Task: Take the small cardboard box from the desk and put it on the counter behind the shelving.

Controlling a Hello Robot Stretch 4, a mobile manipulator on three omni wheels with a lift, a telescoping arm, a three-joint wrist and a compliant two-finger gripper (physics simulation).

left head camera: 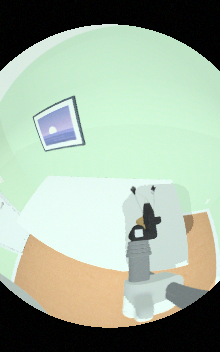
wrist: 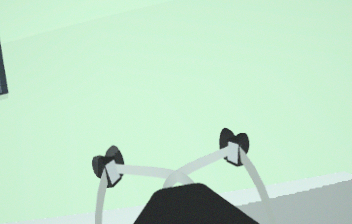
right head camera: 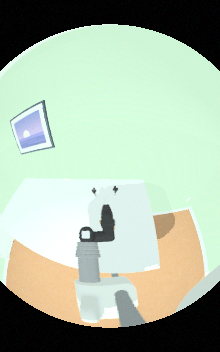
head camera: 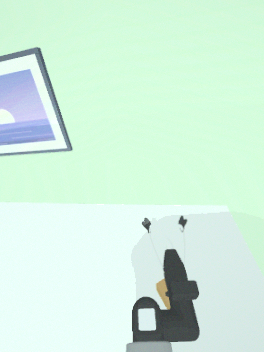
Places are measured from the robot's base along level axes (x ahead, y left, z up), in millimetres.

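Where they show: gripper, fingertip midpoint: (left head camera: 142, 185) (wrist: 171, 149) (right head camera: 103, 186) (head camera: 163, 217).
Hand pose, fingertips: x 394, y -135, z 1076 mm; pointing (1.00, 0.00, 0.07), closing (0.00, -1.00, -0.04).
Observation:
After its pixels a point has its place.
The small cardboard box (head camera: 161, 291) {x 190, y -94, z 964 mm} (left head camera: 140, 221) {x 195, y -106, z 965 mm} lies on the white desk (head camera: 65, 260) {x 342, y 297, z 914 mm} (left head camera: 75, 215) {x 265, y 356, z 914 mm} (right head camera: 50, 215) {x 273, y 311, z 914 mm}, mostly hidden by the dark wrist and gripper body in the head view and the left head view. It does not show in the wrist view. My gripper (head camera: 165, 223) {x 394, y -135, z 1076 mm} (left head camera: 143, 190) (right head camera: 105, 190) {x 394, y -135, z 1076 mm} (wrist: 171, 149) {x 394, y -135, z 1076 mm} is open, its two fingertips wide apart with no object between them. It is over the desk, with its fingertips pointing toward the wall, past the box. The counter and the shelving do not show.
A framed sunset picture (head camera: 25, 107) {x 757, y 452, z 1500 mm} (left head camera: 60, 125) {x 761, y 479, z 1484 mm} (right head camera: 32, 128) {x 761, y 477, z 1493 mm} hangs on the green wall behind the desk, to the left. The desk's right edge is near the arm. Brown floor (left head camera: 75, 280) {x -510, y 686, z -35 mm} (right head camera: 45, 280) {x -575, y 973, z -35 mm} shows in front of the desk and to its right.

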